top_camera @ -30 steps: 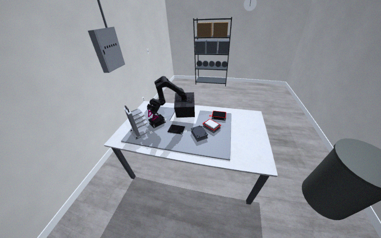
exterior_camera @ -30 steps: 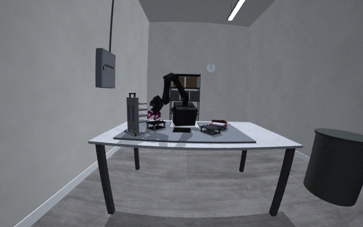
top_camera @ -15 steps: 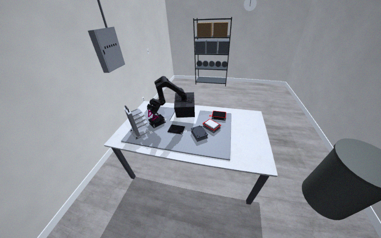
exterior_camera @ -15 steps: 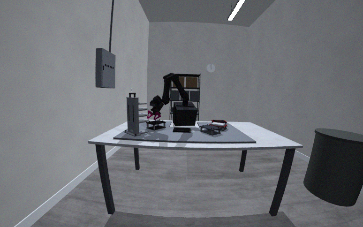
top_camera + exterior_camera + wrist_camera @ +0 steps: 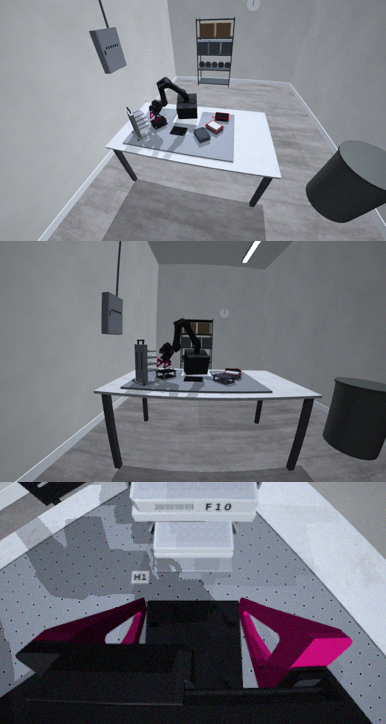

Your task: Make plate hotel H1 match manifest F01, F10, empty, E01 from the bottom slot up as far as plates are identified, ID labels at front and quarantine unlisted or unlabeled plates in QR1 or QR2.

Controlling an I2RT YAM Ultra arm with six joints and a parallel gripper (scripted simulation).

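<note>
Right now the black regrip nest is 50 mm behind my hand, 40 mm to the left of it and 50 mm below it. Also, from my hand: H1 tag (120 mm ahead, 30 mm to the left, 110 mm below).
</note>
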